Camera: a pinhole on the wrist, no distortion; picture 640 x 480 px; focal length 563.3 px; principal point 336.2 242.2 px. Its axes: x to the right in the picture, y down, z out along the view. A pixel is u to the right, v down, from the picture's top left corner.
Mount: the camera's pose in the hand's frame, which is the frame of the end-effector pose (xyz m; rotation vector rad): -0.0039 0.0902 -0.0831 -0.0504 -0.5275 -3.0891
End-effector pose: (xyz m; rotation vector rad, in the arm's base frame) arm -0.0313 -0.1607 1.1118 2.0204 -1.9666 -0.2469
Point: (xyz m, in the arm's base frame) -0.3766 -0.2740 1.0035
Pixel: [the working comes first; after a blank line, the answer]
In the camera's frame: -0.0820 -0.0837 0.3626

209 112
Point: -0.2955 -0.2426 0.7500
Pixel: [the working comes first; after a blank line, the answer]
In the camera's frame: -0.0240 0.1373 0.5027

309 396
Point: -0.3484 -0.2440 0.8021
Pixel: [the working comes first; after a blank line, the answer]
In the camera's frame: -0.0291 0.0635 0.4960

303 314
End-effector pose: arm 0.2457 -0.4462 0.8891 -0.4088 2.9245 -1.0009
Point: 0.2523 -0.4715 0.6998
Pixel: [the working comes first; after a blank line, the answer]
In the camera's frame: 0.0160 0.0792 0.2359

374 431
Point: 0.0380 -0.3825 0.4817
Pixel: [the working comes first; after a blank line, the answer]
In the camera's frame: -0.1520 -0.1230 0.4157

130 76
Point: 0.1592 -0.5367 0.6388
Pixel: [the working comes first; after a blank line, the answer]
In the camera's frame: -0.0840 0.0972 0.3153

186 416
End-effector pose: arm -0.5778 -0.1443 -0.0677 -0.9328 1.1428 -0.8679
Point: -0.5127 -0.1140 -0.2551
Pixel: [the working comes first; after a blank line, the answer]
In the camera's frame: -0.0500 -0.0531 0.1505

149 44
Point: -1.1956 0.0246 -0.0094
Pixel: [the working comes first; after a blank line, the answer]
In the camera's frame: 0.2779 -0.0365 -0.5115

behind the camera
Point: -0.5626 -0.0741 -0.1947
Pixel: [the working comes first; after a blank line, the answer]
In the camera's frame: 0.0164 -0.0220 0.1019

427 121
